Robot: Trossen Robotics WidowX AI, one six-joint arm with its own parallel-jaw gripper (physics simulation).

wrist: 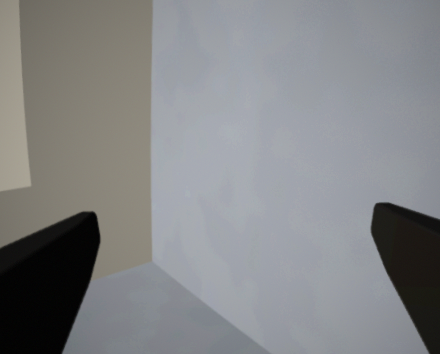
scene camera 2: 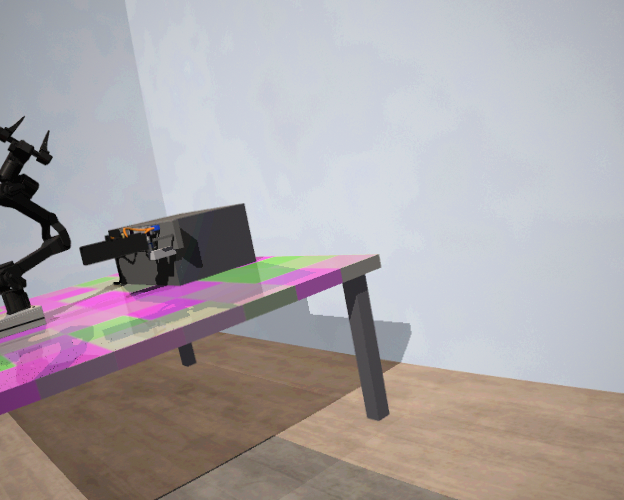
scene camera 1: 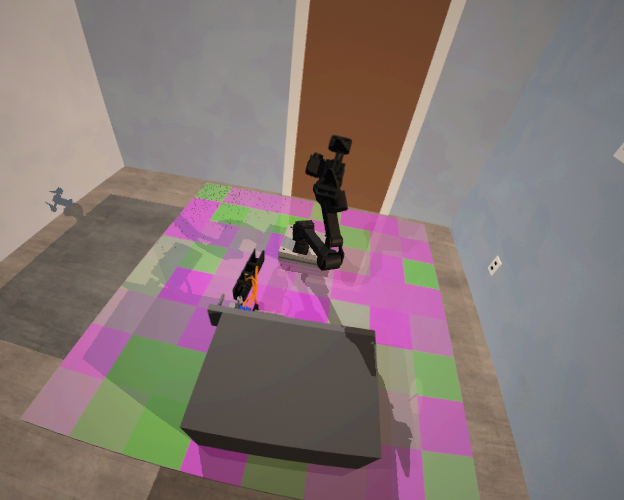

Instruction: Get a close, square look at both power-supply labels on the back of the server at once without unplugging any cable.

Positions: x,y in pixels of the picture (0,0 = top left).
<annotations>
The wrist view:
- my gripper: 236,222
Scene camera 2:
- dark rail-like block: 93,253
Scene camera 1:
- my gripper: 334,153
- dark rail-like block: 240,293
</annotations>
